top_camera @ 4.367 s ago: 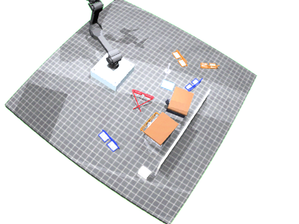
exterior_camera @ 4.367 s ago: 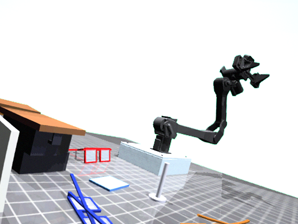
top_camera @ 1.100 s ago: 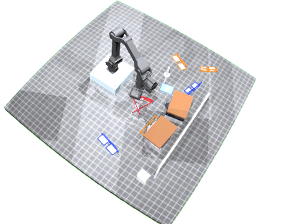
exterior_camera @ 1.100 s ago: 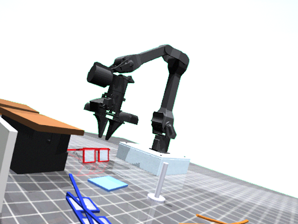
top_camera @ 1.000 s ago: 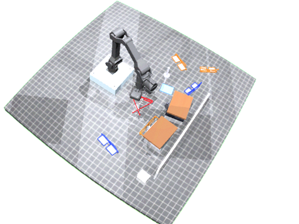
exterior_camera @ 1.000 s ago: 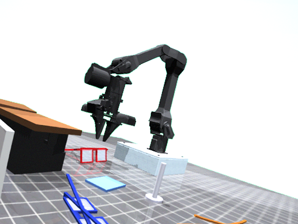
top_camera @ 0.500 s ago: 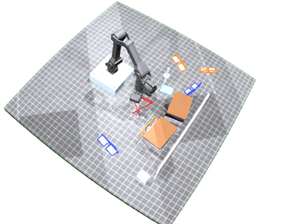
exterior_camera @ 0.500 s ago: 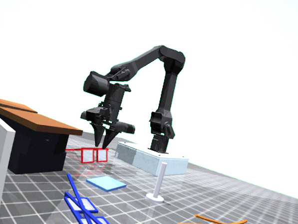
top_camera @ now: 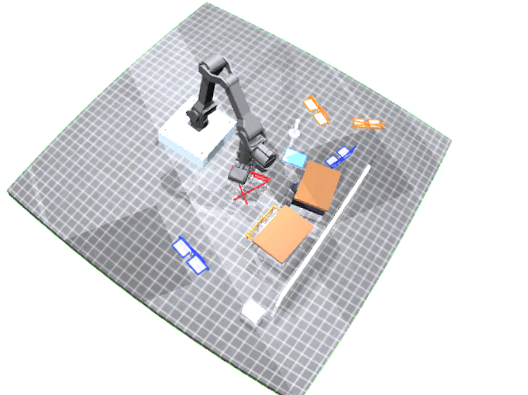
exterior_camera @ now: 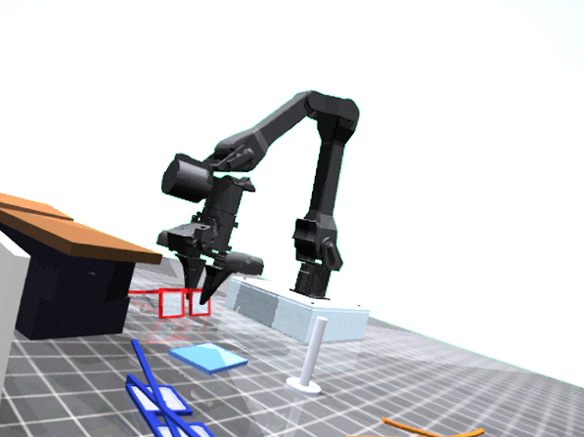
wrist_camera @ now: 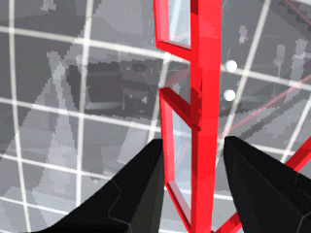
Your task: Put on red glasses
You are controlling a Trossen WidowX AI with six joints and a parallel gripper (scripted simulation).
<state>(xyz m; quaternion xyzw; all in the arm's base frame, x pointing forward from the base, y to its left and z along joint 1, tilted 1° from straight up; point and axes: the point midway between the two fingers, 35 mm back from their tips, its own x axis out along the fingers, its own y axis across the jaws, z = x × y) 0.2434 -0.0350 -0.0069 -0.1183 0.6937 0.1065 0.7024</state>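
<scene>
Now: the white post 30 mm ahead of my gripper tip and 280 mm to the left of it. The rest, counted from my gripper tip: long white wall: 370 mm ahead, 20 mm to the right, 30 mm above; then light blue plate: 100 mm ahead, 190 mm to the left, 20 mm below; then white cube: 350 mm ahead, 390 mm to the right.
</scene>
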